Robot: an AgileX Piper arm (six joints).
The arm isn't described. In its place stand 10 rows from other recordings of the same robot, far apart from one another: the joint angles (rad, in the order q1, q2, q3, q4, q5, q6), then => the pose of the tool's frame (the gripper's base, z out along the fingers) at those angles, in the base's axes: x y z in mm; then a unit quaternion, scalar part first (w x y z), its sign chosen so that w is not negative.
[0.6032 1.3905 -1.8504 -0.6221 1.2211 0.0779] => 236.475 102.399 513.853 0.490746 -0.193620 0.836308 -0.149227
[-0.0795 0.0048 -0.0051 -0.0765 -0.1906 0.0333] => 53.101 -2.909 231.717 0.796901 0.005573 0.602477 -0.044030
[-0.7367 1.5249 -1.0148 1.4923 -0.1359 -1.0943] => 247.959 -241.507 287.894 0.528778 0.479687 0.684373 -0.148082
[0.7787 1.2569 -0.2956 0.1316 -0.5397 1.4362] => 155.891 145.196 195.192 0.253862 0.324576 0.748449 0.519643
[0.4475 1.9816 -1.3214 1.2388 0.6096 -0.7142] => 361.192 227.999 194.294 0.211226 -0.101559 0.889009 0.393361
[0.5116 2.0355 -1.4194 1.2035 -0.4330 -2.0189] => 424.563 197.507 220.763 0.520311 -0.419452 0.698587 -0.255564
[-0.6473 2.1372 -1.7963 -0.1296 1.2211 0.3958] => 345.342 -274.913 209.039 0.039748 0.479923 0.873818 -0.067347
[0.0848 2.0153 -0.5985 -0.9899 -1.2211 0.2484] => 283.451 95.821 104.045 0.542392 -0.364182 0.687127 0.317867
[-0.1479 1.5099 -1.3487 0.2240 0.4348 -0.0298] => 349.997 -43.537 367.241 0.509395 0.114028 0.851653 0.046913
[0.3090 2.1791 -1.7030 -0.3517 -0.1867 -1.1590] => 495.690 164.345 238.711 0.532584 -0.625177 0.463488 -0.332697
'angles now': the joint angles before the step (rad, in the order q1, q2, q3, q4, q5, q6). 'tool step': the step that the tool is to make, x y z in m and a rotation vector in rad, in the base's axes. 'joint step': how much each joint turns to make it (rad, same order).
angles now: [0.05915 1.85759 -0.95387 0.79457 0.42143 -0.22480]
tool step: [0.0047 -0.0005 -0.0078 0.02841 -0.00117 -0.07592]
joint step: [-0.00008 0.02819 0.00016 0.08178 -0.04334 -0.00726]
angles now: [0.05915 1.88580 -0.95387 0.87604 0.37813 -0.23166]
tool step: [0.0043 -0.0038 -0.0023 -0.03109 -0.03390 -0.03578]
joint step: [0.00000 0.00922 0.00008 0.00772 -0.06365 -0.00284]
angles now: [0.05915 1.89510 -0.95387 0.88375 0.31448 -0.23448]
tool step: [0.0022 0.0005 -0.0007 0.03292 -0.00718 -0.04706]
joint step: [-0.00009 0.00596 -0.00011 0.08254 -0.01398 -0.02706]
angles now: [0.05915 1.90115 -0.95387 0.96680 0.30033 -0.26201]
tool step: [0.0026 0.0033 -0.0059 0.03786 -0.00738 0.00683]
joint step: [0.00007 0.02457 -0.00214 0.15872 0.01250 -0.14665]
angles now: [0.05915 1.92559 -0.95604 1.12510 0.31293 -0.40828]
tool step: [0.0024 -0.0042 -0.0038 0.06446 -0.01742 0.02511]
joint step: [-0.03245 0.02114 -0.00012 0.18485 0.06647 -0.20153]
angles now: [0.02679 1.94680 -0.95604 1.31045 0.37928 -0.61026]
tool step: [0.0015 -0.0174 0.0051 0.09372 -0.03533 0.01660]
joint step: [-0.07902 0.00001 0.00007 0.11174 0.12369 -0.14183]
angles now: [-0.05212 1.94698 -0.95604 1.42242 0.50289 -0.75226]
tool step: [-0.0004 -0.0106 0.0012 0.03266 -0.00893 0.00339]
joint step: [-0.04144 0.00184 0.00012 0.01270 0.05208 -0.03174]
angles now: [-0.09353 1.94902 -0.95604 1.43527 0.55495 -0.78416]
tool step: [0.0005 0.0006 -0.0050 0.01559 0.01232 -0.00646]
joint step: [-0.00004 0.01636 -0.00005 0.01946 0.00708 -0.00660]
